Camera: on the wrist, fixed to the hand. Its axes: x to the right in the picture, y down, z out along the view.
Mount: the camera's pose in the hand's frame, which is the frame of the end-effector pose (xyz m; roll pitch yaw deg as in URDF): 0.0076 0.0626 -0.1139 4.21 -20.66 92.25
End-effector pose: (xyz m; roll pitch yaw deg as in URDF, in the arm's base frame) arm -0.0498 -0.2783 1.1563 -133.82 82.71 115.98
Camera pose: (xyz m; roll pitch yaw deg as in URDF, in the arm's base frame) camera 0.0480 -0.1924 1.1530 97.87 4.60 -40.81
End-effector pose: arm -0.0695 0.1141 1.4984 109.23 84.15 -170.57
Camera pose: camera -0.1508 0.0125 1.5007 98.78 -6.59 149.24
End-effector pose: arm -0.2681 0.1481 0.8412 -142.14 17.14 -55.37
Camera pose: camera -0.3535 0.0618 0.8882 151.96 53.48 -174.13
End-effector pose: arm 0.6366 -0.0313 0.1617 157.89 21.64 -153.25
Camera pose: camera 0.5810 -0.0424 0.2789 163.42 -2.11 115.32
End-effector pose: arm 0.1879 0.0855 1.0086 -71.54 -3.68 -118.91
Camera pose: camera 0.1040 0.1161 0.9138 1.76 50.89 -30.10
